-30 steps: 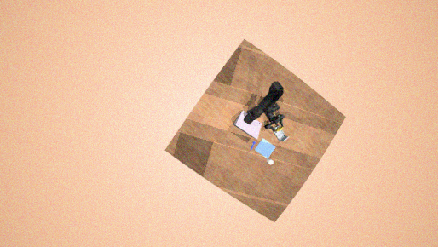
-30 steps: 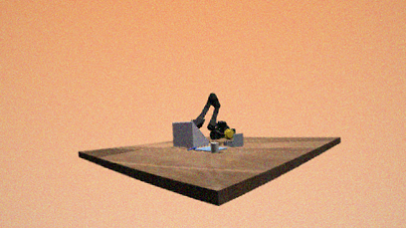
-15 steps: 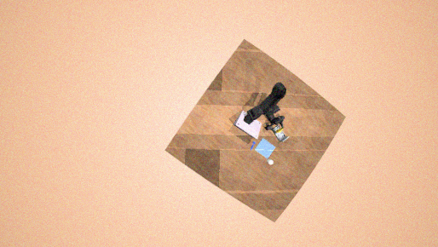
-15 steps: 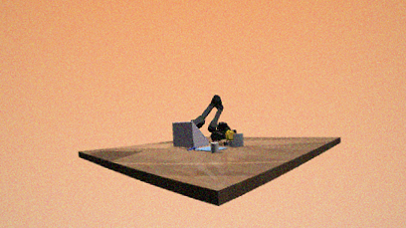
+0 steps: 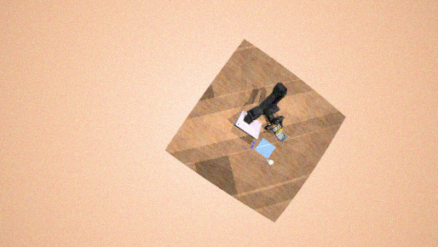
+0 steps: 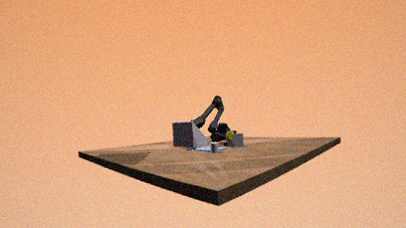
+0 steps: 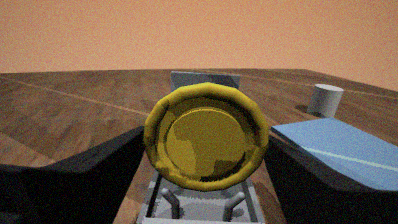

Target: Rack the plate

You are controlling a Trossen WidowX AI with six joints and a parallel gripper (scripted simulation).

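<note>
Now: gripper tip 10 mm past the yellow plate. From my gripper tip the other things lie so: blue spoon (120 mm behind, 230 mm to the right, 50 mm below); then grey dish rack (20 mm ahead, 10 mm to the right, 30 mm below); then grey cup (90 mm ahead, 280 mm to the right, 30 mm below).
</note>
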